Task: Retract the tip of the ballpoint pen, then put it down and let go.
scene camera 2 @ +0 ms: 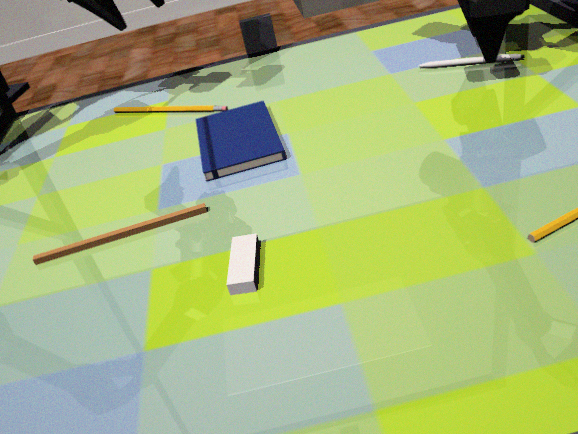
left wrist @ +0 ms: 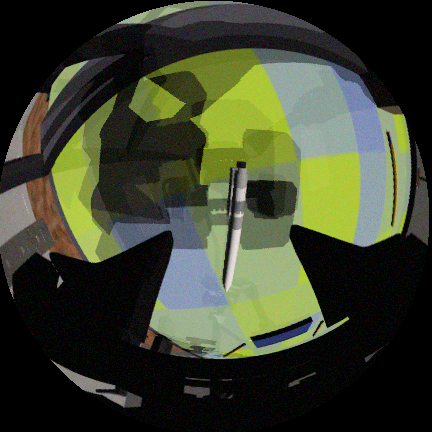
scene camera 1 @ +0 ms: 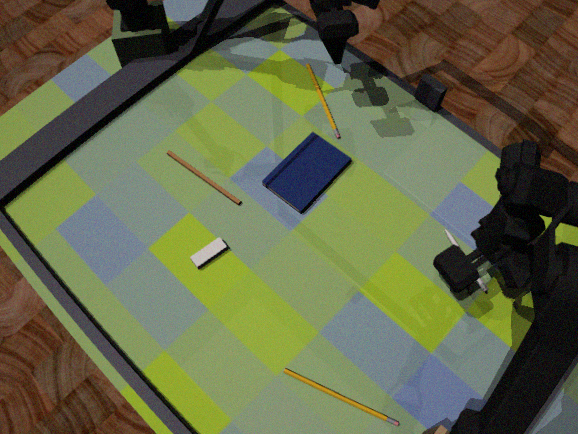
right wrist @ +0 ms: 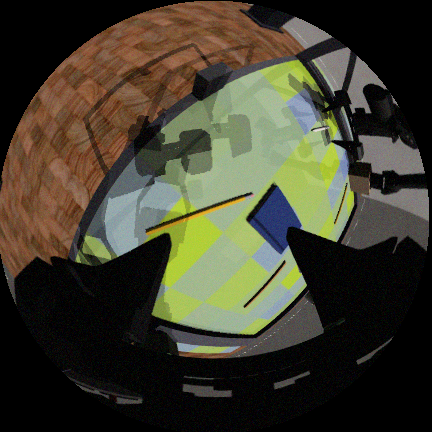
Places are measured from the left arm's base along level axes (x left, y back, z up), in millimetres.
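Pixels of known places: left gripper, fingertip midpoint: (scene camera 2: 483, 48) (left wrist: 233, 233) (scene camera 1: 475, 264) (right wrist: 326, 126); right gripper, fingertip midpoint: (scene camera 2: 142, 18) (scene camera 1: 333, 51) (right wrist: 230, 236); left arm's base, link origin: (right wrist: 370, 179); right arm's base, link origin: (scene camera 1: 137, 18).
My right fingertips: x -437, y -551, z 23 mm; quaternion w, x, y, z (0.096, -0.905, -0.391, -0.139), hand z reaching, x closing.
Ahead of a thing's pixels: the offset from my right fingertips to its middle.
The white ballpoint pen {dx +116, dy +392, dz -123 mm} (scene camera 1: 451, 238) (scene camera 2: 450, 63) (left wrist: 235, 215) (right wrist: 320, 129) lies on the checkered table, at the right in scene camera 1 and the upper right in scene camera 2. In the left wrist view its dark push-button end is up and its pointed white end is down; whether the writing tip is out is too small to tell. My left gripper (left wrist: 233, 233) (right wrist: 326, 126) is open and empty above the pen, its fingers on either side of the barrel. It partly hides the pen in both scene views. My right gripper (scene camera 2: 141, 16) (right wrist: 230, 236) is open and empty, far from the pen.
A blue notebook {dx +162, dy +79, dz -121 mm} (scene camera 1: 310, 172) (scene camera 2: 240, 135) lies mid-table. One yellow pencil {dx +17, dy -5, dz -123 mm} (scene camera 1: 324, 102) (scene camera 2: 170, 109) lies behind it, another yellow pencil {dx +427, dy +372, dz -123 mm} (scene camera 1: 340, 396) (left wrist: 394, 180) near the bottom of scene camera 1. A brown stick {dx +292, dy -55, dz -123 mm} (scene camera 1: 202, 176) (scene camera 2: 120, 233) and a white eraser {dx +390, dy +59, dz -121 mm} (scene camera 1: 209, 253) (scene camera 2: 243, 263) lie farther left.
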